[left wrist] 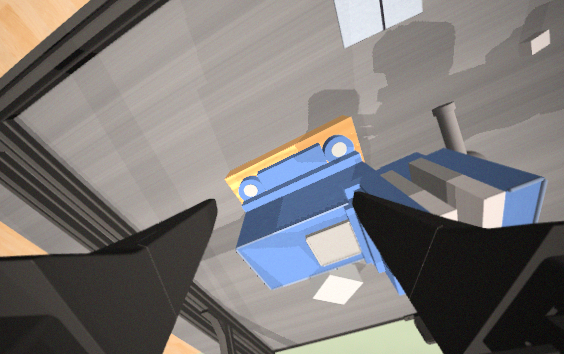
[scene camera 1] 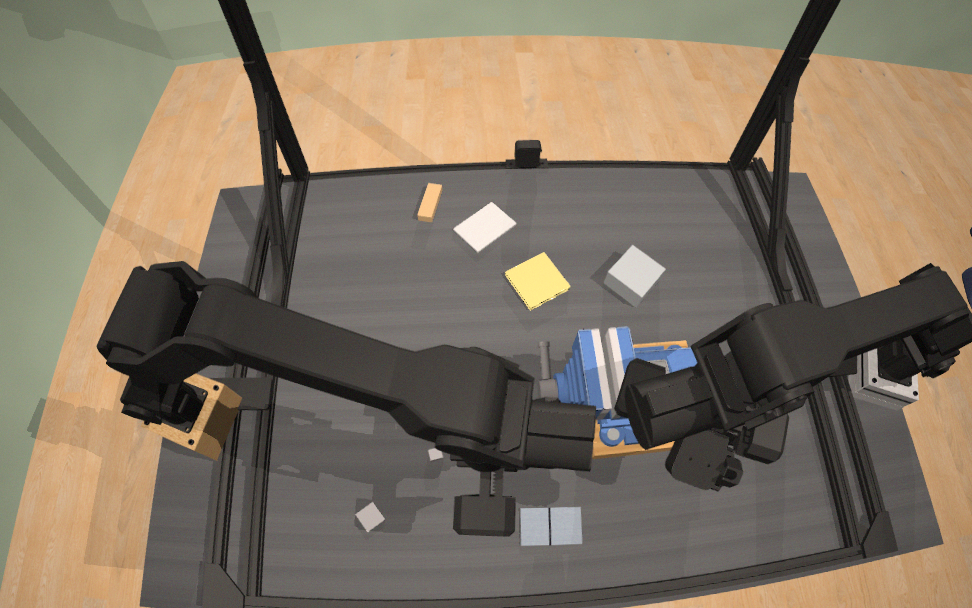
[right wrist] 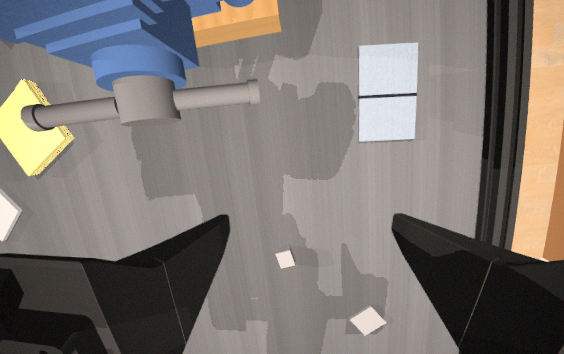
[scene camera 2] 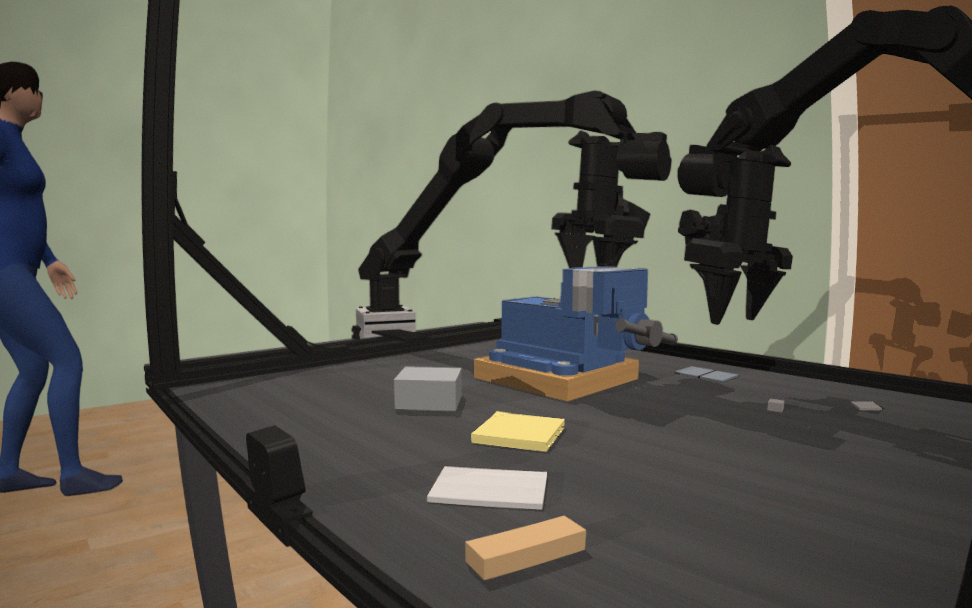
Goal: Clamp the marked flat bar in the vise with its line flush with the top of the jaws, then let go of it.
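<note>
The marked flat bar is a pale blue plate with a dark line across it. It lies flat on the table, clear of the vise. The blue vise stands on a wooden base, its pale jaws apart with a gap between them. My left gripper is open and empty, above and beside the vise; its tips are partly hidden behind the vise in scene camera 2. My right gripper is open and empty, above the table on the handle side.
A grey box, a yellow pad, a white slab and an orange block lie beyond the vise in scene camera 1. Two small white pieces lie below the right gripper.
</note>
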